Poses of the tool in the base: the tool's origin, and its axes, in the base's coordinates. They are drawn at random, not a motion.
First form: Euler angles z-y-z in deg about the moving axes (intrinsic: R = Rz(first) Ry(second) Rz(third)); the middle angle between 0 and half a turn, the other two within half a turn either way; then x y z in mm.
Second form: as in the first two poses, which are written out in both.
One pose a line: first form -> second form
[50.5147 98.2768 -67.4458 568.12 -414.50 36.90] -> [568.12 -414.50 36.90 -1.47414 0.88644 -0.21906]
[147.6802 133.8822 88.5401 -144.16 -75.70 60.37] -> [-144.16 -75.70 60.37 1.27990 -2.25577 -0.97382]
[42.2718 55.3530 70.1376 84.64 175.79 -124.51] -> [84.64 175.79 -124.51 0.27135 1.09378 1.78559]
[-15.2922 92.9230 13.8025 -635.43 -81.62 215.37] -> [-635.43 -81.62 215.37 0.40738 1.56985 -0.02003]
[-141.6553 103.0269 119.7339 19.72 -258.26 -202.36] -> [19.72 -258.26 -202.36 1.36966 -1.17787 -0.27308]
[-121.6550 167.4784 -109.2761 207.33 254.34 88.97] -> [207.33 254.34 88.97 -0.32700 -3.01526 0.30041]
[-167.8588 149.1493 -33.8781 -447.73 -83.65 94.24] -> [-447.73 -83.65 94.24 -2.70185 -1.14740 0.79541]
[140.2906 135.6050 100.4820 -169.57 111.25 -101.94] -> [-169.57 111.25 -101.94 0.88538 -2.44527 -0.91539]
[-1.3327 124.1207 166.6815 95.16 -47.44 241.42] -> [95.16 -47.44 241.42 2.65995 0.27924 1.40690]
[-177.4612 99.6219 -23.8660 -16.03 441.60 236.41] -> [-16.03 441.60 236.41 -2.17400 -0.51000 1.85375]
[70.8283 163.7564 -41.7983 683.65 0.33 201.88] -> [683.65 0.33 201.88 -2.38422 1.58928 0.10249]
